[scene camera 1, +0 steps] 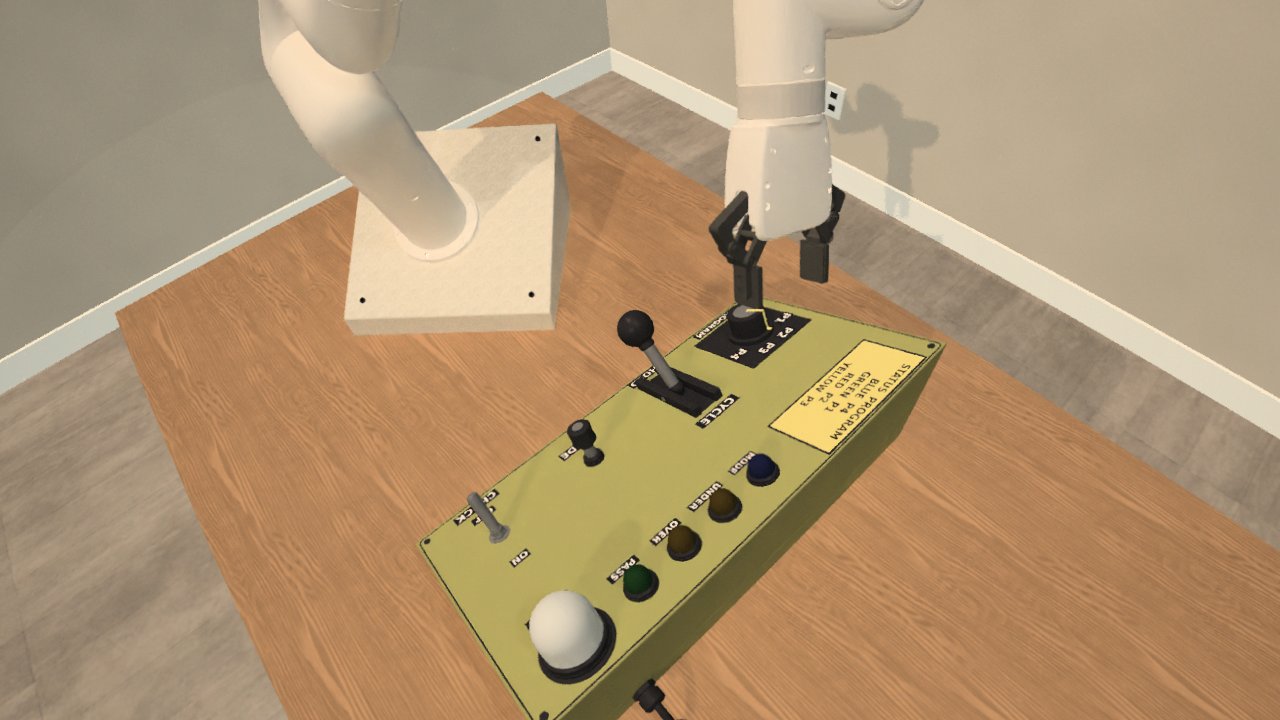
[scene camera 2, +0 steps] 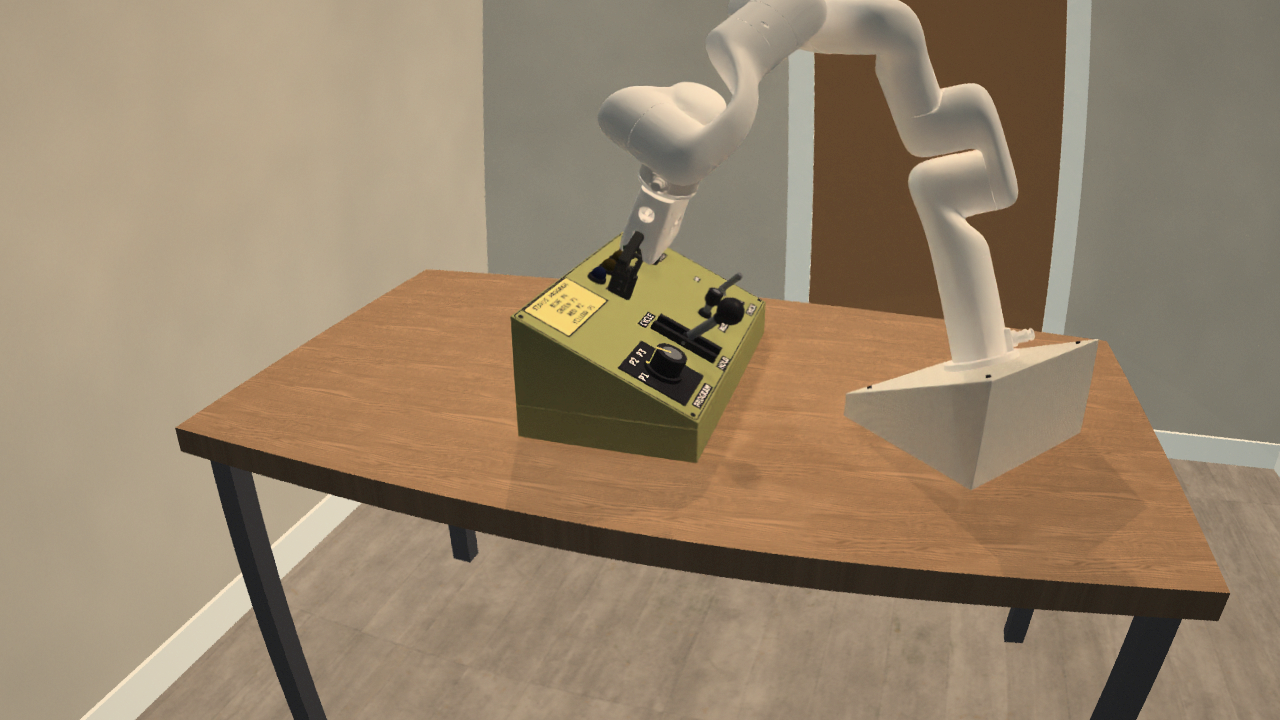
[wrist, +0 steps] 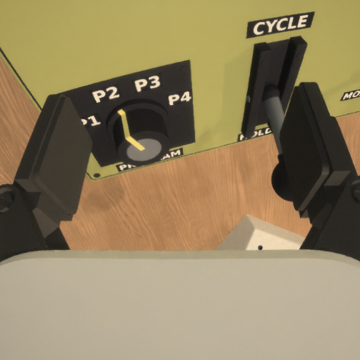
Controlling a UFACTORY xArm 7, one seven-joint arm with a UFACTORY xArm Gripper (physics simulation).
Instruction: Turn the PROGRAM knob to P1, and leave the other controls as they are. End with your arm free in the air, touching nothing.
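Seen in the pictures: gripper, fingertip midpoint: (scene camera 1: 782, 292) (scene camera 2: 633, 276); arm's base, link origin: (scene camera 1: 437, 222) (scene camera 2: 982, 363).
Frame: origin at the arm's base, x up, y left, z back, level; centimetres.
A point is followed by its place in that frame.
The PROGRAM knob (scene camera 1: 748, 325) {x 2.8, y 4.8, z -48.0 cm} (scene camera 2: 667, 361) {x 2.4, y 8.6, z -47.0 cm} (wrist: 144, 149) is a round black knob with a grey cap and a yellow pointer line. In the wrist view the line points toward the P2 label (wrist: 106, 95). The P1 label (wrist: 92, 121) is partly hidden by the left finger. My gripper (scene camera 1: 781, 284) {x 12.0, y 2.9, z -52.0 cm} (scene camera 2: 623, 284) {x 12.0, y 2.9, z -52.0 cm} (wrist: 180, 112) is open with nothing between its fingers. It is above the panel, and the knob appears nearer the left finger in the wrist view. In scene camera 1, one fingertip overlaps the view just above the knob; contact cannot be told.
The CYCLE lever (scene camera 1: 660, 362) {x 2.9, y -5.1, z -42.7 cm} (wrist: 273, 112) stands beside the knob; the right finger partly covers it in the wrist view. A MODE knob (scene camera 1: 581, 435) {x 4.1, y -17.5, z -41.9 cm}, a toggle switch (scene camera 1: 486, 515) {x 2.1, y -28.6, z -38.9 cm}, several lamps and a white dome (scene camera 1: 565, 628) {x 11.3, y -33.2, z -54.4 cm} are on the green panel (scene camera 1: 617, 501) {x 2.7, y -20.6, z -48.6 cm}. The robot base (scene camera 1: 519, 197) {x 1.4, y 9.3, z -8.1 cm} stands behind.
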